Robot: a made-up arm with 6 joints.
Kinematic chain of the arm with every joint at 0, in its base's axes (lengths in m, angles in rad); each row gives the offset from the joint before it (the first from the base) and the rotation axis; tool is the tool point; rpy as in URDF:
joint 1: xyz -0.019 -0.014 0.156 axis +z
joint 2: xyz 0 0.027 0.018 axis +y
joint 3: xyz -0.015 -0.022 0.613 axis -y
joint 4: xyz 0 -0.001 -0.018 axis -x
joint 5: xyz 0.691 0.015 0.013 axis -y
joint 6: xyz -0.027 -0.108 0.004 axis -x
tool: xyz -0.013 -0.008 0.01 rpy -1.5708 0 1.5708
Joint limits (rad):
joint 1: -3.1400..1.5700
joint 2: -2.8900..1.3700
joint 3: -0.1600..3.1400
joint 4: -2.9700..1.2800
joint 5: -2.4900..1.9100
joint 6: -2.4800..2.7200
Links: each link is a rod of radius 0.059 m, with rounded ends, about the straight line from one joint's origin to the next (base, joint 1, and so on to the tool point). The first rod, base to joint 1, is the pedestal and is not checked.
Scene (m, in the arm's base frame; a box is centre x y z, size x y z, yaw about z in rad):
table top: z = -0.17
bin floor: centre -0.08 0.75 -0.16 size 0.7 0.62 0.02 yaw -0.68
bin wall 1: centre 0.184 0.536 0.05 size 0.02 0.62 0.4 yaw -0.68
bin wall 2: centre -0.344 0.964 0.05 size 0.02 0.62 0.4 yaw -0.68
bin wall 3: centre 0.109 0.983 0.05 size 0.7 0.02 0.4 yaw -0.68
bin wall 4: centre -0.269 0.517 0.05 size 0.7 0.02 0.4 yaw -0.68
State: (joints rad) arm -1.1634 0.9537 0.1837 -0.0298 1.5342 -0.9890
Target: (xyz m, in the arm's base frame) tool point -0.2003 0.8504 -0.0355
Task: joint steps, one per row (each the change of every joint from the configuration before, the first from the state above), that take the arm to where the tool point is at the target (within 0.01 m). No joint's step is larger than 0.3 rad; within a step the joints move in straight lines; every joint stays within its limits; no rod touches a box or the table.
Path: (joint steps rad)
1: -0.0305 -0.1406 0.2943 0.0723 -0.0307 0.0094
2: -0.0306 -0.1405 0.2942 0.0723 -0.0307 0.0093
3: -0.0305 -0.1406 0.2943 0.0724 -0.0307 0.0094
4: -0.0305 -0.1406 0.2942 0.0723 -0.0307 0.0094
5: -0.0306 -0.1406 0.2943 0.0723 -0.0307 0.0094
6: -0.0305 -0.1405 0.2942 0.0723 -0.0307 0.0093
7: -0.0305 -0.1406 0.2943 0.0723 -0.0307 0.0094
8: -0.0306 -0.1406 0.2942 0.0723 -0.0307 0.0094
9: -0.0305 -0.1405 0.2943 0.0724 -0.0307 0.0093
10: -0.0305 -0.1406 0.2942 0.0723 -0.0307 0.0094
11: -0.0001 -0.2417 0.0069 0.0010 0.0139 -0.0046
12: -0.0002 -0.2417 0.0069 0.0009 0.0139 -0.0046

